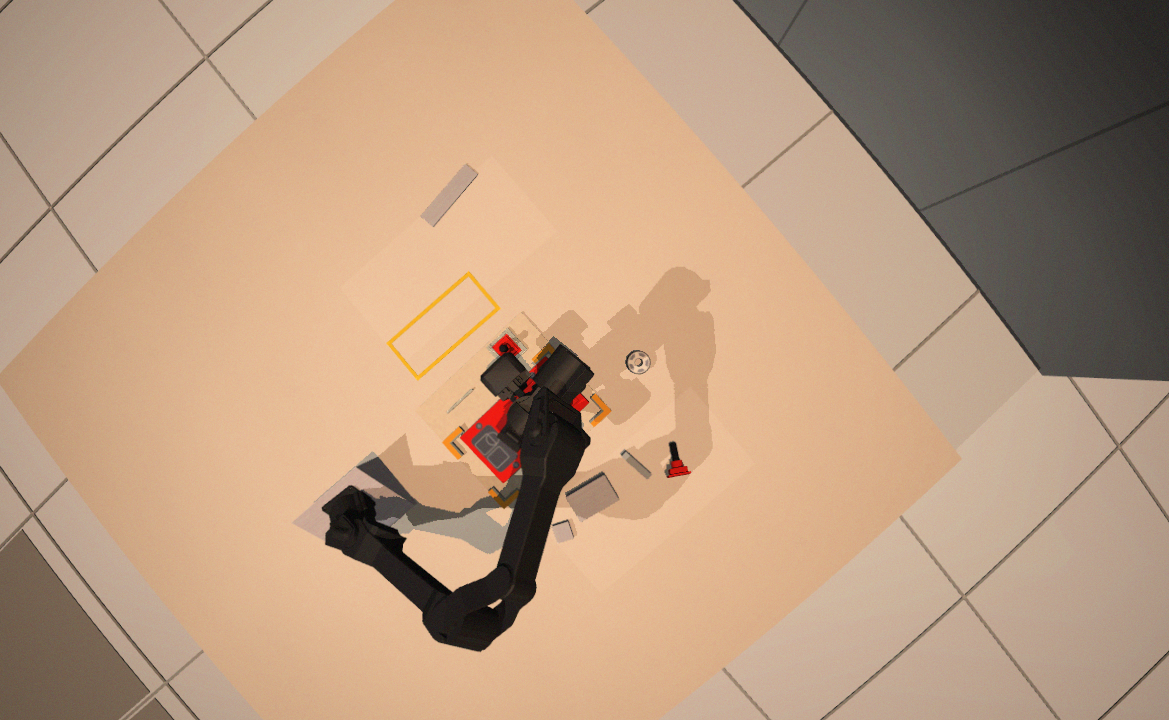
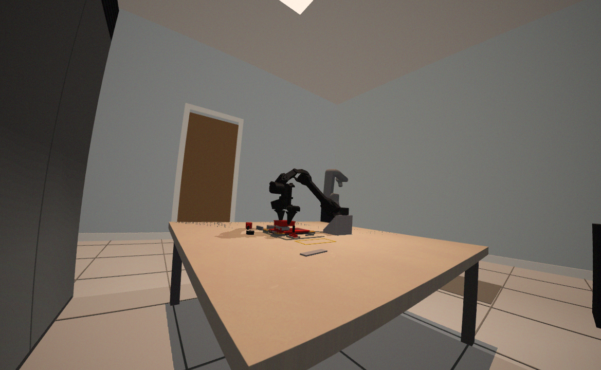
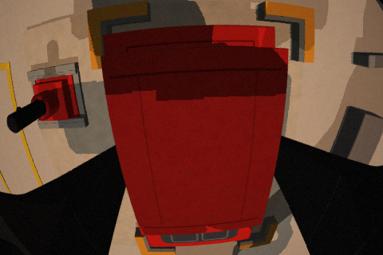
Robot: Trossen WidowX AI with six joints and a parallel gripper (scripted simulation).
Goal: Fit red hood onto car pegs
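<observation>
Now: the grey engine block 3 cm below my gripper tip. From my gripper tip the other things lie so: grey bar: 38 cm to the left, 9 cm ahead, 6 cm below; then red hood: 1 cm above.
</observation>
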